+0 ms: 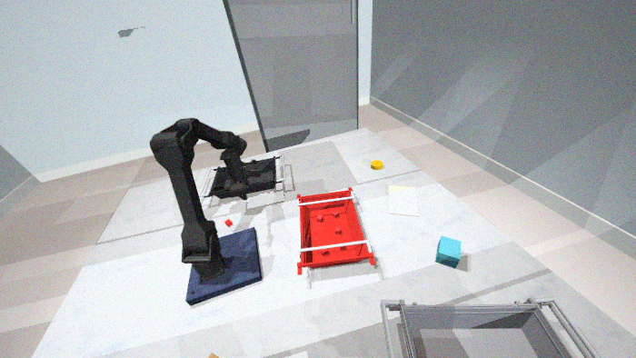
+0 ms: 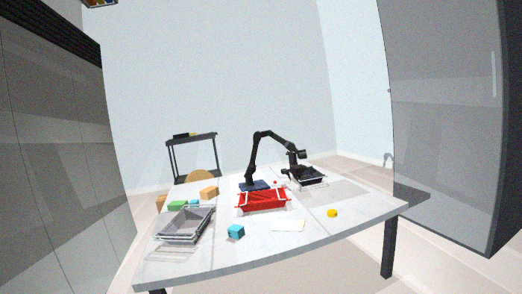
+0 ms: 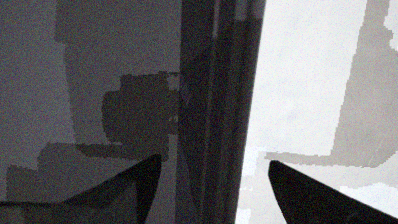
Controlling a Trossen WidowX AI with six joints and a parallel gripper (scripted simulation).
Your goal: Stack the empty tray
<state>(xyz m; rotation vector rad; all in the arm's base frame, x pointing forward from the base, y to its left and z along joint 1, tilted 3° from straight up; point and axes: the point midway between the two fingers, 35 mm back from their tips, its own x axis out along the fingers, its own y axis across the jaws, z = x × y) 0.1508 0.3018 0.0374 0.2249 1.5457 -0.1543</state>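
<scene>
Right now the black tray is 80 mm to the left of my gripper tip, 30 mm above it and 20 mm ahead of it. From my gripper tip the other things lie so: yellow disc (570 mm ahead, 120 mm to the right); cream sheet (520 mm ahead, 340 mm to the right, 10 mm below).
</scene>
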